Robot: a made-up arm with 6 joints. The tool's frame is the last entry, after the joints. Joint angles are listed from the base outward. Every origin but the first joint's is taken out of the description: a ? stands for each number. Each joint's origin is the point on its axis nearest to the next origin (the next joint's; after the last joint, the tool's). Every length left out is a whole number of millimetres.
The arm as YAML. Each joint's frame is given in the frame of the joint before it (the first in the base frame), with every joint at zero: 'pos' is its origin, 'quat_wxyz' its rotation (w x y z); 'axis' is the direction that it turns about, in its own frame. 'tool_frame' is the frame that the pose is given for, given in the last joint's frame.
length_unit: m
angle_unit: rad
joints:
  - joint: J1
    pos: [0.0, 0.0, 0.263]
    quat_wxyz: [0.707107, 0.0, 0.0, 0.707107]
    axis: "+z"
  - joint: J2
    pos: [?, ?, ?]
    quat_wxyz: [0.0, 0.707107, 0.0, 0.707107]
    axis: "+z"
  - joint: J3
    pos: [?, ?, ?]
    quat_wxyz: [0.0, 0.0, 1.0, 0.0]
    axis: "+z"
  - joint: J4
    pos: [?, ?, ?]
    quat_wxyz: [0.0, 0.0, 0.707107, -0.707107]
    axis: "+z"
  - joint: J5
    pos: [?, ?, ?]
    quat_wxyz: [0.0, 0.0, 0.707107, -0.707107]
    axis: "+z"
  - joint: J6
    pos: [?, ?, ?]
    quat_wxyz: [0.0, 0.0, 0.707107, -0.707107]
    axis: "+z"
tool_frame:
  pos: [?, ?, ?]
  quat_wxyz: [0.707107, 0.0, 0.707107, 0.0]
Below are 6 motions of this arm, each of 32 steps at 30 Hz.
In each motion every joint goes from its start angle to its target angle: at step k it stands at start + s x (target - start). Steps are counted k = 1, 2, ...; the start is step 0. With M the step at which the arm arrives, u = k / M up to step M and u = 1 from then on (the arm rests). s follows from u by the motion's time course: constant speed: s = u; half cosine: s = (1 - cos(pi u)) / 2; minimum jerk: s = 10 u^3 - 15 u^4 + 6 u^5.
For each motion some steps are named. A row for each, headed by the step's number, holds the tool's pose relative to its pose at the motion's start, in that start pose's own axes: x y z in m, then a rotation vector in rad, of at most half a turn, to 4 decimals.
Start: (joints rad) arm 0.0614 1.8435 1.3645 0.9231 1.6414 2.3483
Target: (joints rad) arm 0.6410 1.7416 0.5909 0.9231 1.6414 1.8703
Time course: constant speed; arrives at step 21
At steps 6, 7, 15, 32:
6: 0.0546 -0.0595 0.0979 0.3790 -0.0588 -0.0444
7: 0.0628 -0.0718 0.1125 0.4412 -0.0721 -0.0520
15: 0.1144 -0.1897 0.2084 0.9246 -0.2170 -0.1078
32: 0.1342 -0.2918 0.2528 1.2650 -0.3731 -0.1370

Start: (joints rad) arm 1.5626 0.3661 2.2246 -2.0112 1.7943 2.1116
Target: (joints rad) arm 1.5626 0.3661 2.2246 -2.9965 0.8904 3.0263
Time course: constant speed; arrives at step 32
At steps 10, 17, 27, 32:
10: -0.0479 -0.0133 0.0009 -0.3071 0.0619 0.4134
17: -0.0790 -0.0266 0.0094 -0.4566 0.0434 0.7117
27: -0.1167 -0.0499 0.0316 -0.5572 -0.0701 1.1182
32: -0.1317 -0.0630 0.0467 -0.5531 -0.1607 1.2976

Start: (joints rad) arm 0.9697 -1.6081 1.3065 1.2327 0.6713 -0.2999
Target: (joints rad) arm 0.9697 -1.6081 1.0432 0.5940 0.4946 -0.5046
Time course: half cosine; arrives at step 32
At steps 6, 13, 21, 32:
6: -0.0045 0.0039 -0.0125 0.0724 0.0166 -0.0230
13: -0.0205 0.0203 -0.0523 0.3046 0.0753 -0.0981
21: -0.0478 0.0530 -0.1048 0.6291 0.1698 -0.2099
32: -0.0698 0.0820 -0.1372 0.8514 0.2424 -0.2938

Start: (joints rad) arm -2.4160 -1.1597 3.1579 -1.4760 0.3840 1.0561
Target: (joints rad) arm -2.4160 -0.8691 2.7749 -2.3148 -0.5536 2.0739
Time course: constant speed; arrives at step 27
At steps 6, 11, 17, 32:
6: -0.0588 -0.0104 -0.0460 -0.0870 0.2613 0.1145
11: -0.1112 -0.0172 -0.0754 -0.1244 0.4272 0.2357
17: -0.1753 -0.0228 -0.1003 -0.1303 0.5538 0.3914
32: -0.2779 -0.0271 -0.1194 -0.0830 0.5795 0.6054

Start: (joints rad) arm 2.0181 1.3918 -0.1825 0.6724 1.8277 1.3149
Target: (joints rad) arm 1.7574 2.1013 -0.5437 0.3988 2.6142 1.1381
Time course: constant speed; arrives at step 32
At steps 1, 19, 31, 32:
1: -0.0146 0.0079 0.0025 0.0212 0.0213 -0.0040
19: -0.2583 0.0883 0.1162 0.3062 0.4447 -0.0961
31: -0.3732 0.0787 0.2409 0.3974 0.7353 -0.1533
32: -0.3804 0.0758 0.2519 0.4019 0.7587 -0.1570

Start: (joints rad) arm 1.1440 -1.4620 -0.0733 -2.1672 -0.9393 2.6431
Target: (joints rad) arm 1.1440 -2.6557 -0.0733 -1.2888 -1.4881 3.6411
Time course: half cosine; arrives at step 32
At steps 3, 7, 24, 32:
3: -0.0019 -0.0035 0.0077 -0.0499 -0.0217 0.0147
7: -0.0113 -0.0176 0.0406 -0.2650 -0.1129 0.0720
24: -0.1800 -0.0610 0.3042 -2.0348 -0.6976 0.3233
32: -0.2335 -0.0496 0.3483 -2.3790 -0.7619 0.3585

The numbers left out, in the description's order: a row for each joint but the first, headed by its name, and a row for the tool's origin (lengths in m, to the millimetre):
J2: 0.0 0.0 0.0
J3: 0.334 0.0 0.0
J4: 0.0 0.342 0.0
J5: 0.0 -0.162 0.0
J6: 0.0 0.0 0.0
tool: 0.0 0.0 0.0

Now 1 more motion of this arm.
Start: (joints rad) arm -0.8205 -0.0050 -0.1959 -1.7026 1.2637 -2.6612
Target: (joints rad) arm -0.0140 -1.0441 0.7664 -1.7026 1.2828 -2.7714
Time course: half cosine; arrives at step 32
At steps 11, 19, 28, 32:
11: -0.0956 -0.1195 -0.1024 0.5050 -0.1884 -0.2438
19: -0.1727 -0.1624 -0.3833 1.2704 -0.5418 -0.3887
28: -0.0754 -0.0721 -0.6259 1.9191 -0.8454 -0.2742
32: -0.0524 -0.0554 -0.6484 1.9962 -0.8785 -0.2435

